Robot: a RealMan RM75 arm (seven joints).
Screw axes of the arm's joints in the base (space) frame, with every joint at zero. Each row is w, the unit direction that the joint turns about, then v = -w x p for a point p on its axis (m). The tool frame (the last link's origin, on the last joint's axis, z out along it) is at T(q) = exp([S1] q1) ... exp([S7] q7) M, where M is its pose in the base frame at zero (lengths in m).
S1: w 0 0 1 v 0 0 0
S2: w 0 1 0 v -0.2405 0 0
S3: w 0 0 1 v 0 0 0
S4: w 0 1 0 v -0.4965 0 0
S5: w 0 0 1 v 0 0 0
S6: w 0 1 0 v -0.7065 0 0
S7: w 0 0 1 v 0 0 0
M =
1 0 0 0
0 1 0 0
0 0 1 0.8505
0 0 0 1
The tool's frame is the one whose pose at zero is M.
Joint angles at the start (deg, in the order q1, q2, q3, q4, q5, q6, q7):
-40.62 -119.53 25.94 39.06 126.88 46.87 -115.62
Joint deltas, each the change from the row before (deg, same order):
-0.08 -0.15 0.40 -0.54 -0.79 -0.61 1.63
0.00 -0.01 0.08 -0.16 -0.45 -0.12 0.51
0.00 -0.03 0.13 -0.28 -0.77 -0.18 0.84
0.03 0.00 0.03 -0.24 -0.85 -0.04 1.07
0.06 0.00 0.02 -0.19 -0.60 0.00 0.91
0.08 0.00 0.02 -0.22 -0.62 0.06 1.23
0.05 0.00 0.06 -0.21 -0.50 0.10 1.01
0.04 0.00 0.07 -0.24 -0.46 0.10 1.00
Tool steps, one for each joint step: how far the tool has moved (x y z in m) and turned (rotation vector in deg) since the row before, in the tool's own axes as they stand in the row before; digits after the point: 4 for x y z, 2 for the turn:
-0.0016 0.0021 0.0021 -0.14 0.13 1.05
-0.0001 0.0005 0.0004 -0.10 0.18 0.16
-0.0003 0.0009 0.0007 -0.20 0.29 0.23
0.0000 0.0006 0.0003 -0.25 0.38 0.34
-0.0003 0.0003 0.0001 -0.18 0.23 0.36
-0.0006 0.0003 0.0000 -0.23 0.19 0.64
-0.0007 0.0006 0.0002 -0.26 0.11 0.56
-0.0008 0.0007 0.0003 -0.27 0.06 0.57

